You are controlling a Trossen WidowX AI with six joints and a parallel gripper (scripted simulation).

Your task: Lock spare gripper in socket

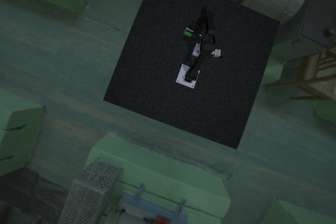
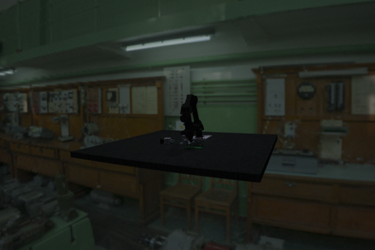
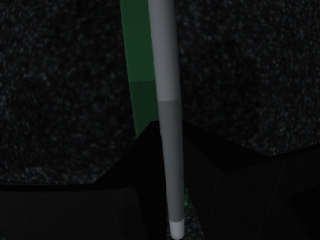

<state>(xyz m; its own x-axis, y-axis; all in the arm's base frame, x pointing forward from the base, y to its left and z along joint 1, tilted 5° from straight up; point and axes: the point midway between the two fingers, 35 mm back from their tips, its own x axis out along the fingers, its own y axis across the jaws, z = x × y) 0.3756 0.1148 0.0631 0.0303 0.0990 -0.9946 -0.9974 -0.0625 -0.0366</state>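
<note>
Right now the green bracket is 2 cm to the left of my gripper tip and 2 cm below it. Also, from my gripper tip: spare gripper 26 cm to the right, 7 cm behind, 2 cm below; then mount 9 cm to the right, 9 cm behind, 2 cm above.
</note>
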